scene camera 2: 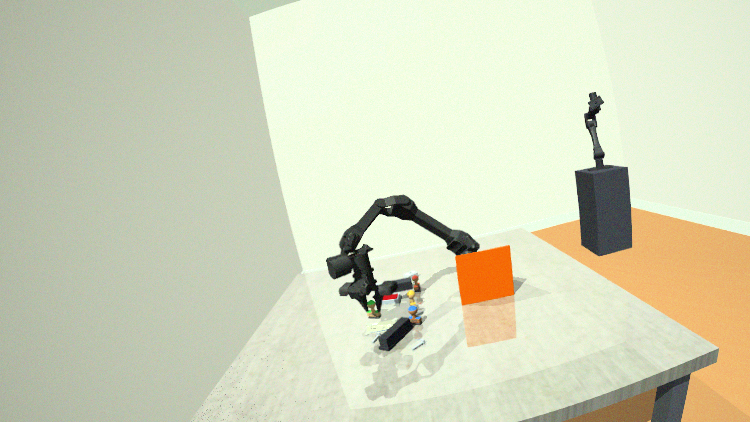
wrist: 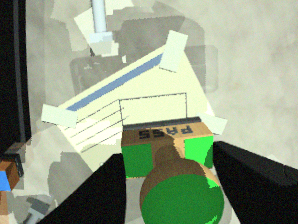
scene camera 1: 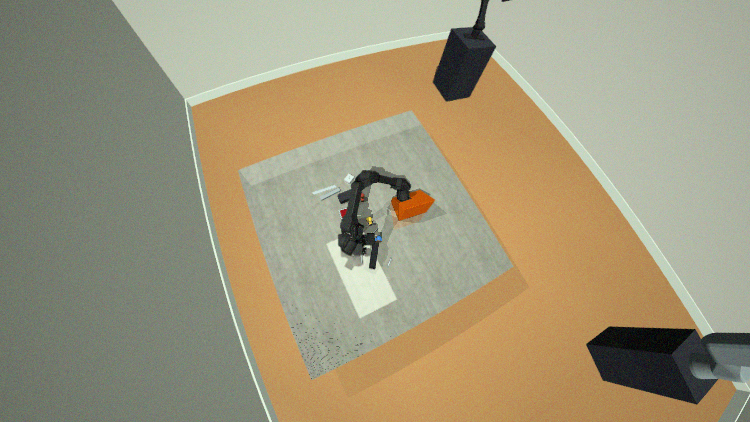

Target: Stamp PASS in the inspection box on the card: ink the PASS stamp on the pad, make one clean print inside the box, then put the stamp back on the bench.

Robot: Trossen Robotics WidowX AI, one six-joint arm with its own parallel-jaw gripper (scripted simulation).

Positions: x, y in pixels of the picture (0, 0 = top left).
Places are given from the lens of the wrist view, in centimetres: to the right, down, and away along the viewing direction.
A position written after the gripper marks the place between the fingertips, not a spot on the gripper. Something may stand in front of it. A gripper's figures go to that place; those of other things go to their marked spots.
gripper point(wrist: 168, 156): 1, 2, 10
pale card point(wrist: 161, 85): 1, -2, 15
